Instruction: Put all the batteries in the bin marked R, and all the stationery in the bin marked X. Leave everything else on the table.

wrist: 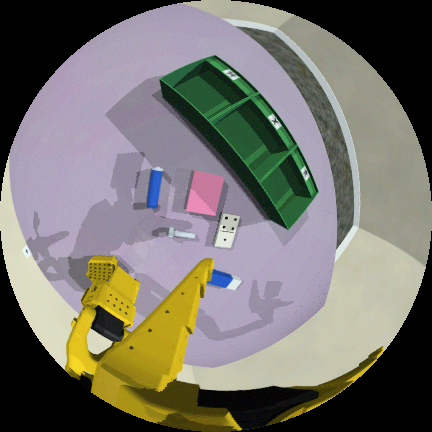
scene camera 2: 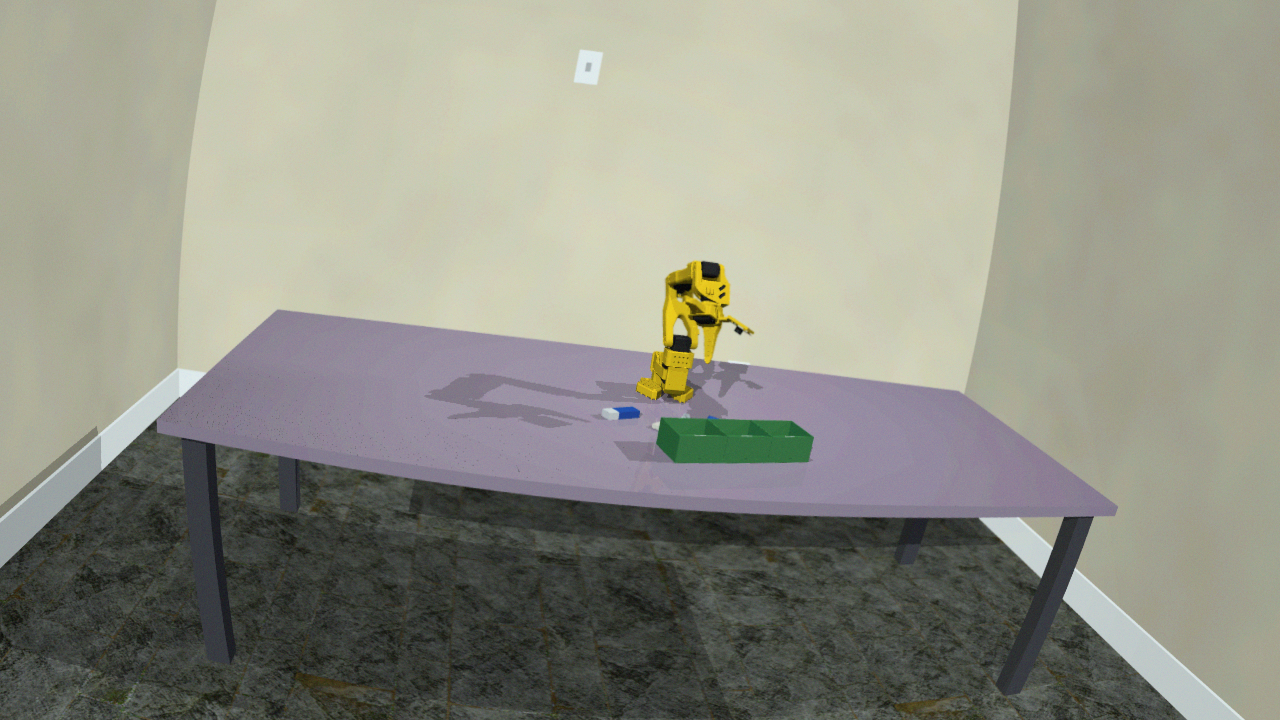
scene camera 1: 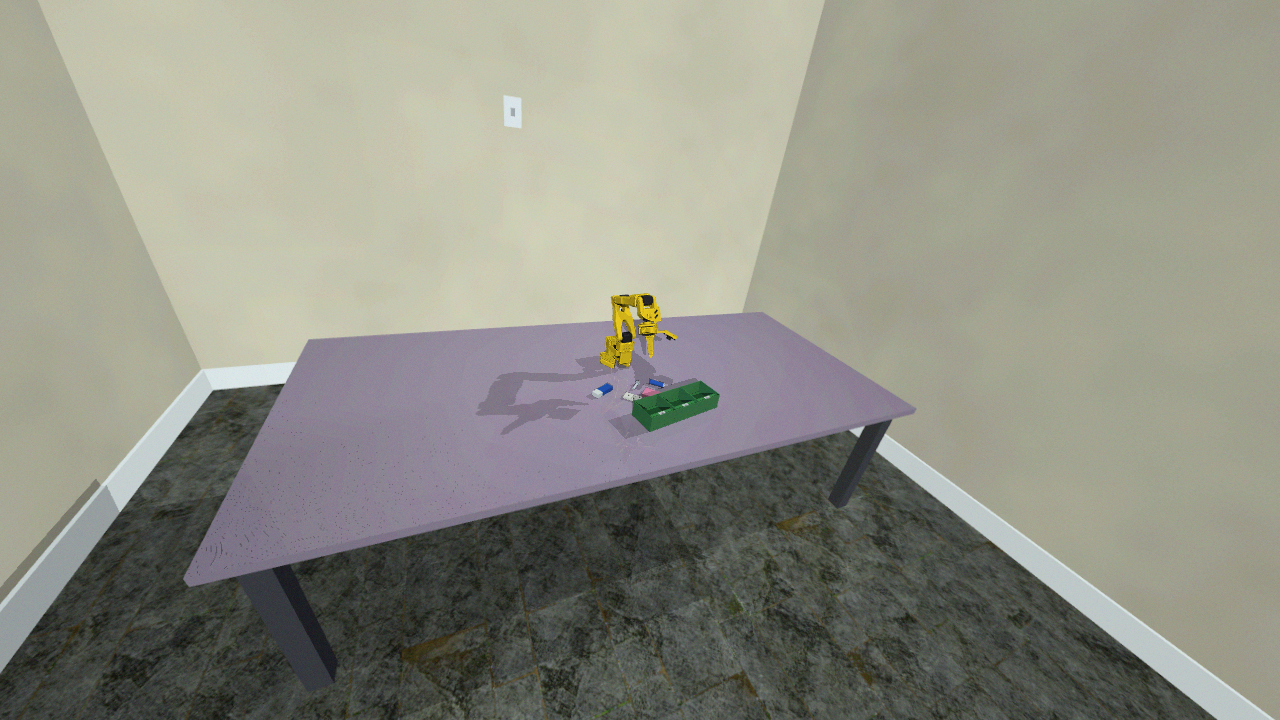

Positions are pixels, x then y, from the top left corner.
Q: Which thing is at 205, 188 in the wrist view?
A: A pink sticky-note block.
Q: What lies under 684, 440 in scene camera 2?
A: A green three-compartment bin.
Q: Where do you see a green three-compartment bin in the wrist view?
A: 243, 127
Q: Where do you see a green three-compartment bin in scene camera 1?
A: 654, 412
